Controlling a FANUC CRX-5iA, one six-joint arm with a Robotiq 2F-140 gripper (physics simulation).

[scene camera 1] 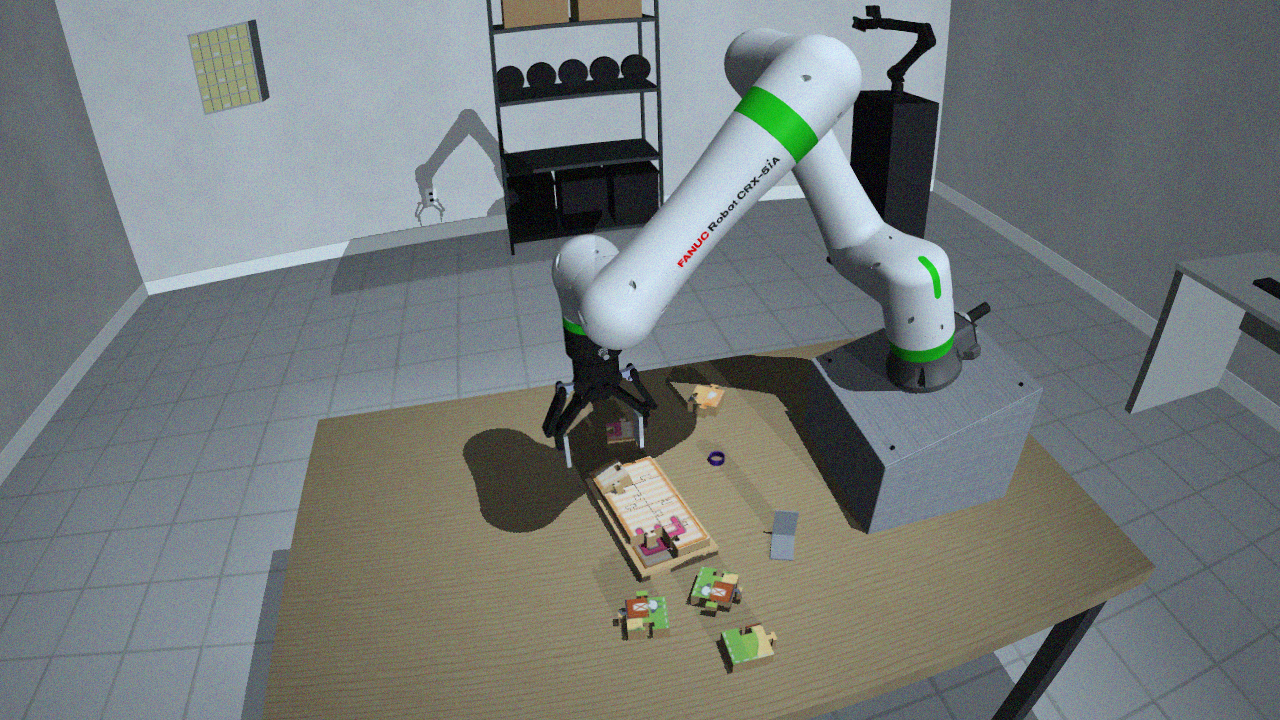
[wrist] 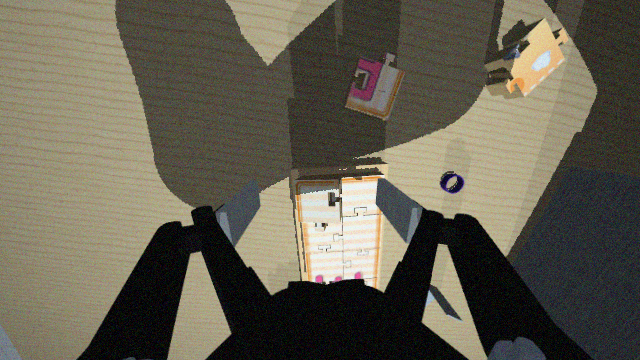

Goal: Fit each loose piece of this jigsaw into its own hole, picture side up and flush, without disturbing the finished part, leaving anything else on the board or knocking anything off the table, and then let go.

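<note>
The jigsaw board (scene camera 1: 653, 501) (wrist: 360, 232) lies mid-table, with striped pieces joined in it. Its near-left corner shows a sunken grey and pink area with raised wood-coloured edges in the scene view. The far-left corner section (scene camera 1: 614, 479) (wrist: 315, 205) has a dark notch and an exposed wood-coloured step; I cannot tell whether it is filled. A loose white and pink piece (scene camera 1: 622, 430) (wrist: 384, 92) with an orange border lies picture side up, turned, beyond the board's far end, in shadow. My gripper (scene camera 1: 605, 454) (wrist: 318, 192) is open and empty, above the board's far end.
An orange piece (scene camera 1: 707, 396) (wrist: 537, 60) lies at the back. A purple ring (scene camera 1: 716, 458) (wrist: 452, 182) and a grey hinged plate (scene camera 1: 784, 535) (wrist: 444, 303) lie right of the board. Green pieces (scene camera 1: 646, 614) (scene camera 1: 715, 589) (scene camera 1: 748, 645) lie near the front. The robot's grey pedestal (scene camera 1: 957, 456) stands at the right.
</note>
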